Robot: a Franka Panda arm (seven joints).
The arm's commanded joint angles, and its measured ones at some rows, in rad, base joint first. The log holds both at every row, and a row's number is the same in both.
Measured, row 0: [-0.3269 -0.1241 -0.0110 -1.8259 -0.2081 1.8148 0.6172]
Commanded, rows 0 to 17: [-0.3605 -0.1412 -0.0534 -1.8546 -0.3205 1.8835 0.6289]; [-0.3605 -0.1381 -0.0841 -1.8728 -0.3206 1.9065 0.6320]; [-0.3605 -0.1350 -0.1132 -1.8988 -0.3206 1.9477 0.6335]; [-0.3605 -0.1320 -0.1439 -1.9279 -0.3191 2.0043 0.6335]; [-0.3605 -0.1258 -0.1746 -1.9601 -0.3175 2.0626 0.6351]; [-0.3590 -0.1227 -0.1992 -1.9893 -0.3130 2.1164 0.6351]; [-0.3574 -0.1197 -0.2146 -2.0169 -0.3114 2.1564 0.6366]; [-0.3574 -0.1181 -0.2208 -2.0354 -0.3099 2.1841 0.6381]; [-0.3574 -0.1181 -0.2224 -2.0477 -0.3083 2.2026 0.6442]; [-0.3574 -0.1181 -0.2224 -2.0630 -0.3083 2.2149 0.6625]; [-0.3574 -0.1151 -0.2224 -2.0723 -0.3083 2.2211 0.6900]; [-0.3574 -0.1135 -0.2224 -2.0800 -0.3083 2.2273 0.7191]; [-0.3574 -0.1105 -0.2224 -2.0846 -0.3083 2.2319 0.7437]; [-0.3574 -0.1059 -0.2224 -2.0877 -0.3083 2.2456 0.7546]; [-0.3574 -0.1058 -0.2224 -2.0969 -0.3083 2.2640 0.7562]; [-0.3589 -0.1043 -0.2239 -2.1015 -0.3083 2.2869 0.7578]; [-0.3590 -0.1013 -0.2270 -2.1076 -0.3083 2.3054 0.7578]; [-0.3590 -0.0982 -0.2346 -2.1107 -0.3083 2.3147 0.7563]
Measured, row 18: [-0.3560 -0.0966 -0.2281 -2.0866 -0.2965 2.2612 0.7355]
